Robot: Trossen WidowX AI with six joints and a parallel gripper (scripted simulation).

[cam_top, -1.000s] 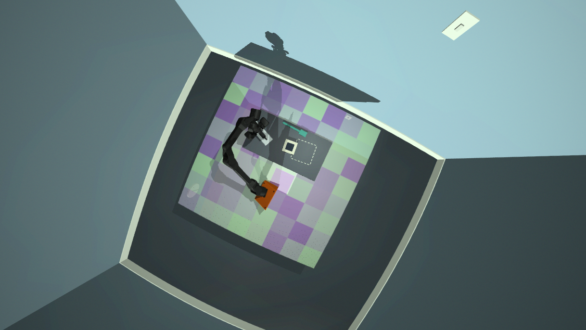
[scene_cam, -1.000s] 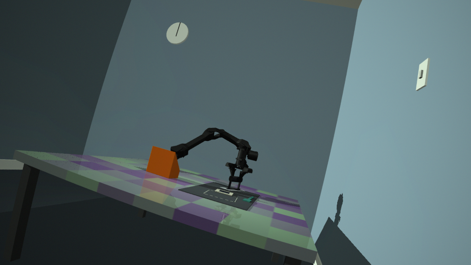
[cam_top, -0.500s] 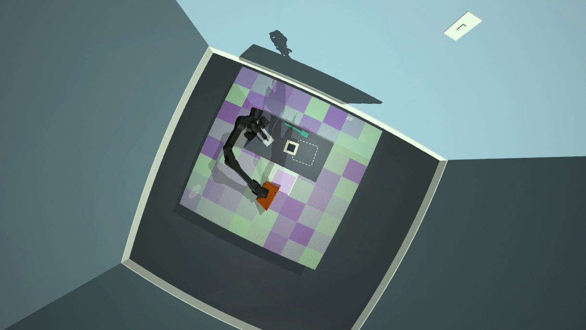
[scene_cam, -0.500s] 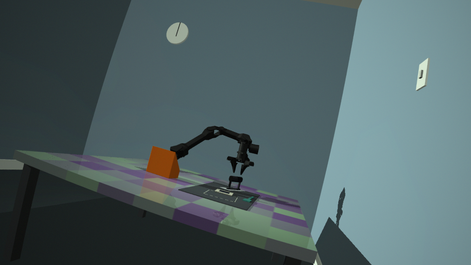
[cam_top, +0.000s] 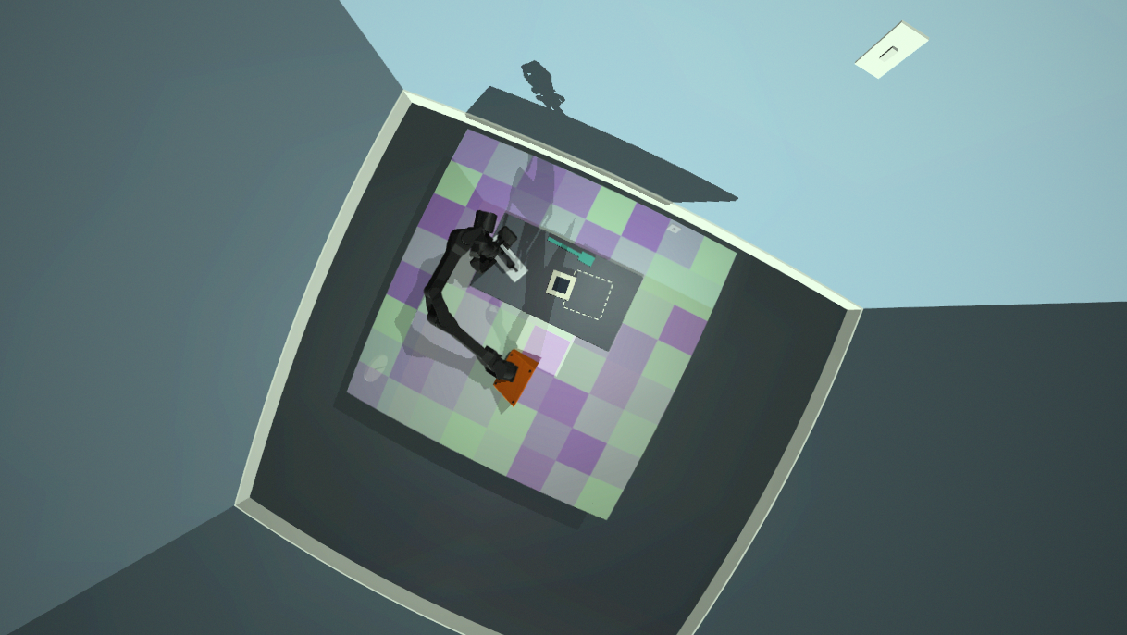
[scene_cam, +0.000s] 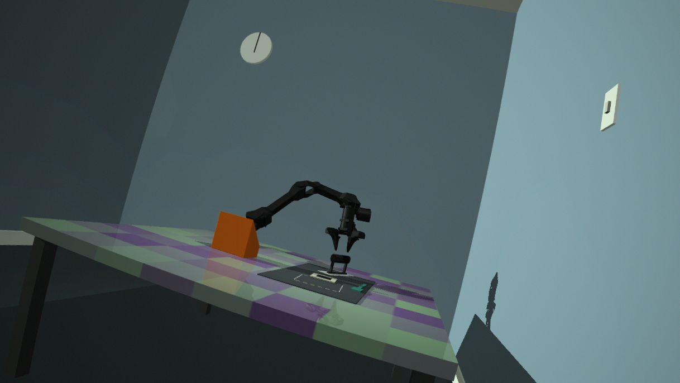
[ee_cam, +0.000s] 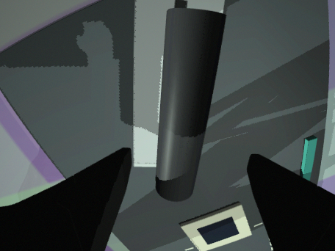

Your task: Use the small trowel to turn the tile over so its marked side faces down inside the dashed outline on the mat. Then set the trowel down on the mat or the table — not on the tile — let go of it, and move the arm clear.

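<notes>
My gripper tip is 10 mm past the trowel, 10 mm to the left of it and 70 mm above it. Round my gripper tip: cream tile 30 mm behind, 250 mm to the right, 100 mm below; then teal tool 120 mm ahead, 260 mm to the right, 100 mm below.
</notes>
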